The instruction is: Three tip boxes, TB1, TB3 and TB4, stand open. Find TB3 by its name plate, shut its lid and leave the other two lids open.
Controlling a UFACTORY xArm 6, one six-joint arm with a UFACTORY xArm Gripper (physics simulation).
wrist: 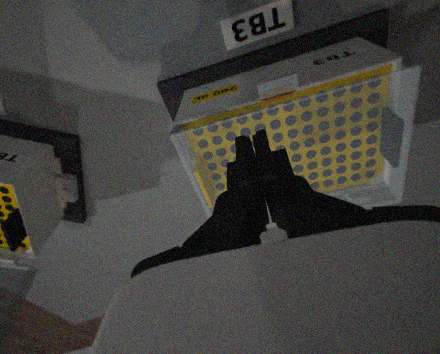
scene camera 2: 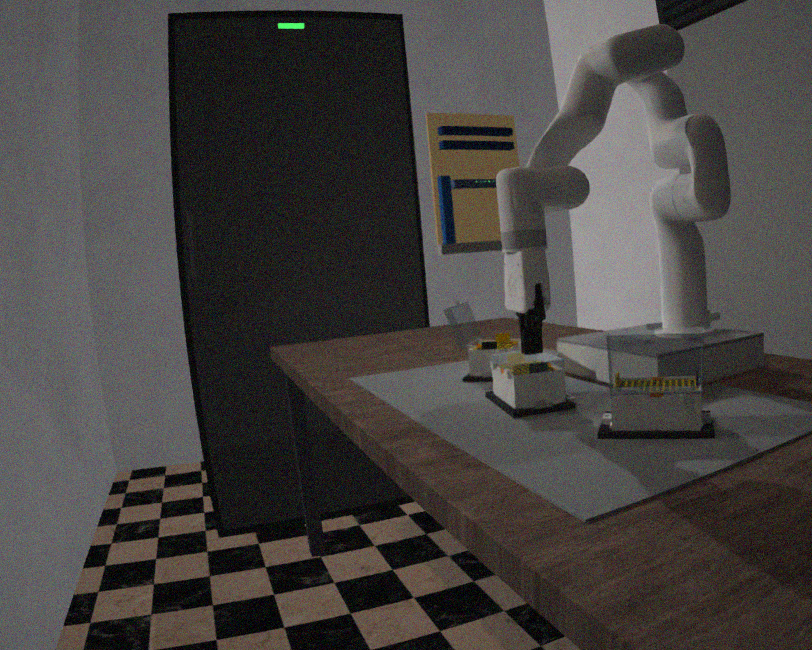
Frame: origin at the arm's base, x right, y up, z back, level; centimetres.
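Seen in the pictures: gripper, fingertip midpoint: (wrist: 256, 155) (scene camera 2: 532, 353).
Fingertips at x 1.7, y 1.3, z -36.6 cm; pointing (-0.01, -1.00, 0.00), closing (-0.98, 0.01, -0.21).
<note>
Offsets run from my fingertips to a thing's top centre. "spot": to the spot under its first point. Level surfaces: height alone.
TB3's box @[spot: dx -7.2, dy -4.6, dz -3.9 cm] (scene camera 2: 538, 391) (wrist: 305, 72) has its name plate @[spot: dx -3.0, dy -7.5, dz +4.4 cm] (wrist: 257, 24) beside it, upside down in the wrist view. Its clear lid @[spot: dx -4.3, dy +0.0, dz -1.1 cm] (scene camera 2: 541, 357) (wrist: 409, 100) lies over the yellow tip rack; whether it is fully latched I cannot tell. My gripper (scene camera 2: 532, 351) (wrist: 256, 155) is shut and empty, pointing down, its fingertips at or just above the lid. A second box @[dx +22.1, dy -1.1, dz +7.2 cm] (scene camera 2: 482, 362) stands behind with its clear lid (scene camera 2: 461, 323) raised and tilted back. A third box @[dx -25.6, dy -1.1, dz +3.9 cm] (scene camera 2: 656, 412) stands at the right with its clear lid (scene camera 2: 653, 355) upright. Their names are unreadable in the scene view.
The boxes stand on a grey mat @[dy -7.7 cm] (scene camera 2: 514, 460) on the wooden table @[dy -8.0 cm] (scene camera 2: 677, 576). The arm's base block (scene camera 2: 731, 352) is behind the boxes at the right. In the wrist view, a neighbouring box (wrist: 42, 200) with a partly hidden "TB" label stands at the left.
</note>
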